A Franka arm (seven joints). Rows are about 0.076 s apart.
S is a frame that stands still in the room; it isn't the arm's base.
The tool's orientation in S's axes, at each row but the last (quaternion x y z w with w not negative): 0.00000, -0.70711, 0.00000, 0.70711; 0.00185, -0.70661, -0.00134, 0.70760; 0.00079, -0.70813, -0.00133, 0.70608; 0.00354, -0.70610, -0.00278, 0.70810; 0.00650, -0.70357, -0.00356, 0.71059; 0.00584, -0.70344, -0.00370, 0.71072; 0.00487, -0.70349, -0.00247, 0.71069; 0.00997, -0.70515, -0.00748, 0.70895; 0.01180, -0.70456, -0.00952, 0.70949; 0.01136, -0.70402, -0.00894, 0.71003; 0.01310, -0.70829, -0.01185, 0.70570
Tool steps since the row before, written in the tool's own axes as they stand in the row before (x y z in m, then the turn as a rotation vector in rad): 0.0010, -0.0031, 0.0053, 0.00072, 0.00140, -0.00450; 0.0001, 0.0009, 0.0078, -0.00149, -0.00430, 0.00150; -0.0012, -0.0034, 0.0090, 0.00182, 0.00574, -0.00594; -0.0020, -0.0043, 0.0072, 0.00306, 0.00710, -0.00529; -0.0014, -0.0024, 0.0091, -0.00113, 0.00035, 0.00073; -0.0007, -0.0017, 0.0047, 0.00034, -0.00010, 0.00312; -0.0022, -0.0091, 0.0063, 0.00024, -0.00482, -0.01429; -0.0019, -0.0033, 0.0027, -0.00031, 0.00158, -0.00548; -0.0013, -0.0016, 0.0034, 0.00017, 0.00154, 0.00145; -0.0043, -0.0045, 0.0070, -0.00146, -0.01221, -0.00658; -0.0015, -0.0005, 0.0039, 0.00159, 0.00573, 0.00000
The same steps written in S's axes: -0.0053, -0.0031, 0.0010, 0.00450, 0.00140, 0.00072; -0.0078, 0.0009, 0.0001, -0.00150, -0.00429, -0.00151; -0.0090, -0.0034, -0.0012, 0.00594, 0.00573, 0.00185; -0.0072, -0.0043, -0.0020, 0.00529, 0.00708, 0.00311; -0.0091, -0.0024, -0.0013, -0.00074, 0.00036, -0.00112; -0.0047, -0.0017, -0.0007, -0.00312, -0.00011, 0.00037; -0.0063, -0.0091, -0.0022, 0.01431, -0.00477, 0.00004; -0.0027, -0.0033, -0.0020, 0.00547, 0.00161, -0.00030; -0.0034, -0.0016, -0.0013, -0.00145, 0.00153, 0.00023; -0.0070, -0.0044, -0.0044, 0.00661, -0.01214, -0.00187; -0.0039, -0.0005, -0.0015, -0.00002, 0.00567, 0.00179
